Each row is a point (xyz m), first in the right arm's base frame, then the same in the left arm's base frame.
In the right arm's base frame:
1: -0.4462 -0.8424 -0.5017
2: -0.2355 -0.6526 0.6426
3: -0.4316 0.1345 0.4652
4: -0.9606 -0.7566 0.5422
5: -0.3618 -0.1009 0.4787
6: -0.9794 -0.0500 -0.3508
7: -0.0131 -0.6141 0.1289
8: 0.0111 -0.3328 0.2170
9: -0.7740 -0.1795 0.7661
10: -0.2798 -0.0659 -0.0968
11: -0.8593 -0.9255 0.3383
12: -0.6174 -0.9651 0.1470
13: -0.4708 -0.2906 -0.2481
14: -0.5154 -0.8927 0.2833
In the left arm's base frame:
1: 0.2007 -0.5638 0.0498
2: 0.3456 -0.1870 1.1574
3: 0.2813 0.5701 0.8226
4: -0.3766 -0.2140 1.0017
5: 0.3147 0.3347 0.8852
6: -0.2212 0.3048 -0.0002
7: 0.6112 -0.2766 0.6714
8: 0.6692 0.0108 0.7098
9: -0.1260 0.3663 1.1372
10: 0.4462 0.2479 0.3246
11: -0.2853 -0.4305 0.8430
12: -0.0374 -0.5368 0.6883
13: 0.2370 0.0249 0.1967
14: 0.0630 -0.4534 0.8195

